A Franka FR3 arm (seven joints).
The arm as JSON. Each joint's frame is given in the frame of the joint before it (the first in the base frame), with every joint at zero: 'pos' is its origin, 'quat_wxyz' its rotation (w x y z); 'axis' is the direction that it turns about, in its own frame. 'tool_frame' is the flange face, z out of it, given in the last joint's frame.
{
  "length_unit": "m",
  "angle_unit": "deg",
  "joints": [
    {
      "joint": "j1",
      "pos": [
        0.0,
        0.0,
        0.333
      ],
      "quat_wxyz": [
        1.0,
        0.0,
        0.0,
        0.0
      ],
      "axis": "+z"
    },
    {
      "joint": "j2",
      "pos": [
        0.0,
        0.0,
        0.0
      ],
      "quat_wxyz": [
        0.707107,
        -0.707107,
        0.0,
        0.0
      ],
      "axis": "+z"
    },
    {
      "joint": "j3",
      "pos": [
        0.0,
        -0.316,
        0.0
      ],
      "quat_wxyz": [
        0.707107,
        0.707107,
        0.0,
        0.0
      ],
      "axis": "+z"
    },
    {
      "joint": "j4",
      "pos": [
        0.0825,
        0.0,
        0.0
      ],
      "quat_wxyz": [
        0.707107,
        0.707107,
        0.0,
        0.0
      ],
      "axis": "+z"
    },
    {
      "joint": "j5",
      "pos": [
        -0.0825,
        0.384,
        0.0
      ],
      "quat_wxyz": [
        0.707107,
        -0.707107,
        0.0,
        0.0
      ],
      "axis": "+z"
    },
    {
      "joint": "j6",
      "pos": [
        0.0,
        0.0,
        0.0
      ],
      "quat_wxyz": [
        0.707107,
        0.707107,
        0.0,
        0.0
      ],
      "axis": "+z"
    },
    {
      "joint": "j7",
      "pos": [
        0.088,
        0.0,
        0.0
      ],
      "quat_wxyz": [
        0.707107,
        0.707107,
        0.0,
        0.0
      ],
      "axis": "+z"
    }
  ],
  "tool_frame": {
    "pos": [
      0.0,
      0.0,
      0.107
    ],
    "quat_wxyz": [
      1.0,
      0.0,
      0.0,
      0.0
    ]
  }
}
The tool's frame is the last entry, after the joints.
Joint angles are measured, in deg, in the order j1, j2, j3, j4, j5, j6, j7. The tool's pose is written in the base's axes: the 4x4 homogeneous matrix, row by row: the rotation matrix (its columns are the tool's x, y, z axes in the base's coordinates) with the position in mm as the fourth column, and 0 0 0 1 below. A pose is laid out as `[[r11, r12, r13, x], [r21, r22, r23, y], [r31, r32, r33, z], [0, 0, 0, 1]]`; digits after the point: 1 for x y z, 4 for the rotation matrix.
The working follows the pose.
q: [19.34, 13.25, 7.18, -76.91, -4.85, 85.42, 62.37]
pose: [[0.8076, -0.5878, -0.0477, 559.1], [-0.5896, -0.8031, -0.0859, 257.7], [0.0121, 0.0975, -0.9952, 590.3], [0, 0, 0, 1]]
Where each joint sits with the arm in this pose, in the base's axes (m; each line is computed from the numbers above, not from the rounded line before):
j1: 0.0000 0.0000 0.3330
j2: 0.0000 0.0000 0.3330
j3: 0.0683 0.0240 0.6406
j4: 0.1401 0.0601 0.6218
j5: 0.4854 0.2284 0.7039
j6: 0.4854 0.2284 0.7039
j7: 0.5642 0.2669 0.6968
the tool: 0.5591 0.2577 0.5903

